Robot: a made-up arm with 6 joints.
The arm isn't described. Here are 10 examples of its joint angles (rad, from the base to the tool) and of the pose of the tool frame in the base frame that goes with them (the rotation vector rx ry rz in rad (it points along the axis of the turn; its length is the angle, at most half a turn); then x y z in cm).
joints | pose
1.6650 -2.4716 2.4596 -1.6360 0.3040 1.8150 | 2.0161 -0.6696 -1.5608 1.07 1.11 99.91
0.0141 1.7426 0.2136 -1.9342 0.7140 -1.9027 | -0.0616 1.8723 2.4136 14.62 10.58 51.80
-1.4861 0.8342 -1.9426 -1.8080 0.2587 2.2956 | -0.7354 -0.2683 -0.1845 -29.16 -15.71 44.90
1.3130 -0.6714 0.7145 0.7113 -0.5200 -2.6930 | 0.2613 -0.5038 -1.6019 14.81 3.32 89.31
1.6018 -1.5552 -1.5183 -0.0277 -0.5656 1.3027 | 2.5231 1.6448 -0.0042 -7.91 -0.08 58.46
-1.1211 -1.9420 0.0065 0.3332 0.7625 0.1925 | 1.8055 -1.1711 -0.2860 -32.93 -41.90 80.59
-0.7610 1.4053 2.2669 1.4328 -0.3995 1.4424 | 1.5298 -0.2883 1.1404 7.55 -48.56 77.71
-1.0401 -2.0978 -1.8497 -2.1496 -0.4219 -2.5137 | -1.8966 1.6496 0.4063 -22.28 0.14 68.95
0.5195 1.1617 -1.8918 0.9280 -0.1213 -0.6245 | -0.4331 -1.3206 0.9267 -2.98 -8.42 39.51
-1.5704 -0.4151 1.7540 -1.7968 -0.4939 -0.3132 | 1.7997 0.5715 1.5455 0.77 -39.16 85.24
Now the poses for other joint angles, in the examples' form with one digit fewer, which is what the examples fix.
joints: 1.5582 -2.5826 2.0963 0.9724 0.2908 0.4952
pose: 0.011 -0.999 -2.852 -0.8 19.2 103.1
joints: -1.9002 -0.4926 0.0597 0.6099 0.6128 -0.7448
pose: -0.278 -0.119 -1.194 -11.5 -3.8 94.9
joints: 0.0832 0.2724 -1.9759 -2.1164 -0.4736 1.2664
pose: -1.102 -0.878 0.911 -4.0 4.9 34.5
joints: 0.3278 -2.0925 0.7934 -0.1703 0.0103 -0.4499
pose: -1.290 -0.450 -2.450 28.4 -18.1 72.6
